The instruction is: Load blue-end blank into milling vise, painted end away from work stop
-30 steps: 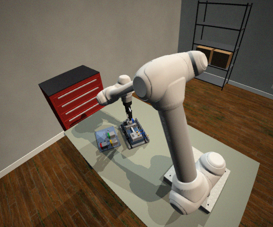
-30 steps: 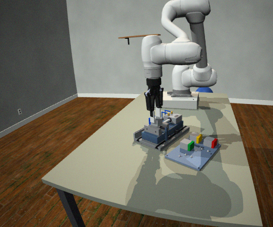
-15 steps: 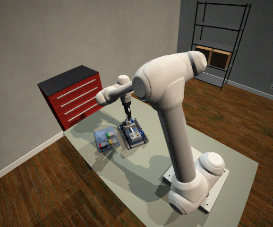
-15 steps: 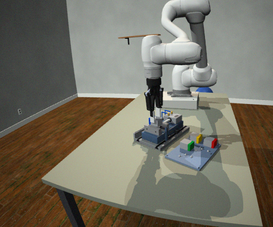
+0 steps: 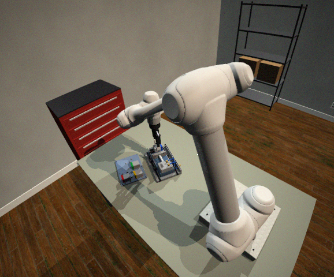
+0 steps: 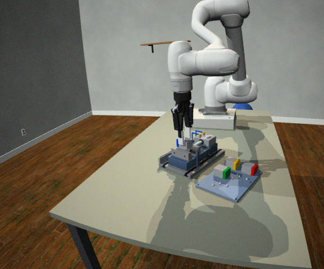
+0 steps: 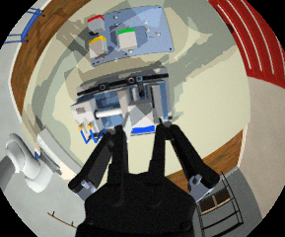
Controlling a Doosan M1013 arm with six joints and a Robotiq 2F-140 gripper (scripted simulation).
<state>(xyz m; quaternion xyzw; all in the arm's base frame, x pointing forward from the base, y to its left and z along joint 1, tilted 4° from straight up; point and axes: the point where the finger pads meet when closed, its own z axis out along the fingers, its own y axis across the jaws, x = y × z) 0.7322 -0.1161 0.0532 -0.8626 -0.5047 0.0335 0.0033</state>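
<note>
Now: hand 30 mm above the blue-ended blank. Round my hand: green-ended blank 170 mm to the left, 120 mm below, 90 mm ahead; yellow-ended blank 220 mm to the left, 120 mm below, 10 mm ahead; infeed plate 220 mm to the left, 150 mm below, 110 mm ahead.
</note>
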